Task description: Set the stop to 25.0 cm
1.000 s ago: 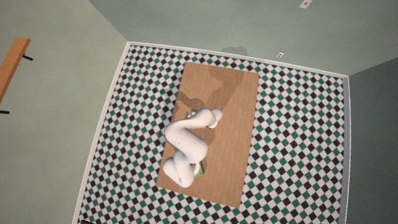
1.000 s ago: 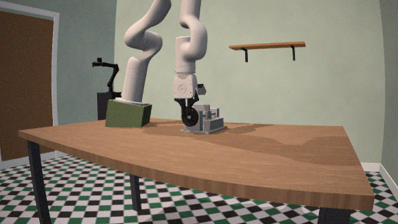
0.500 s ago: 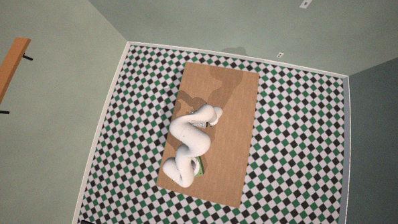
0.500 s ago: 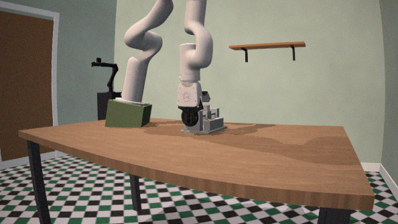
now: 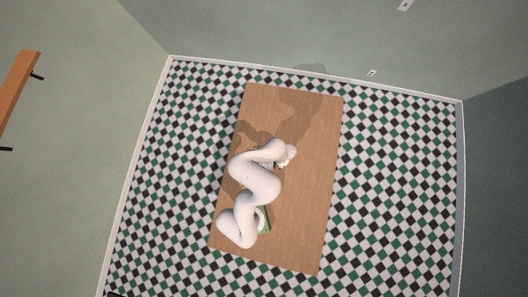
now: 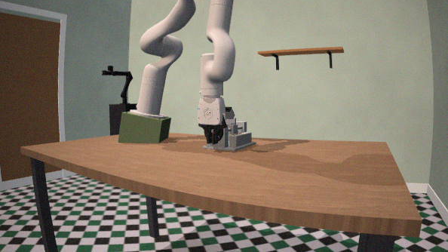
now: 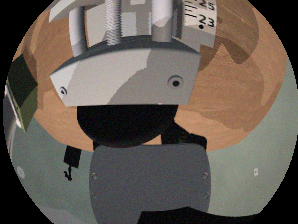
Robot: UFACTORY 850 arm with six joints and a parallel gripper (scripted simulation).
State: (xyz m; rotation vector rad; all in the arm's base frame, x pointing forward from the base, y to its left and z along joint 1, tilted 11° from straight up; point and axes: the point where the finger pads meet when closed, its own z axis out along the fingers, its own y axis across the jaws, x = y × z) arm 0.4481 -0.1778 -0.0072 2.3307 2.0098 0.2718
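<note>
My gripper is now 2 cm to the right of the handwheel.
</note>
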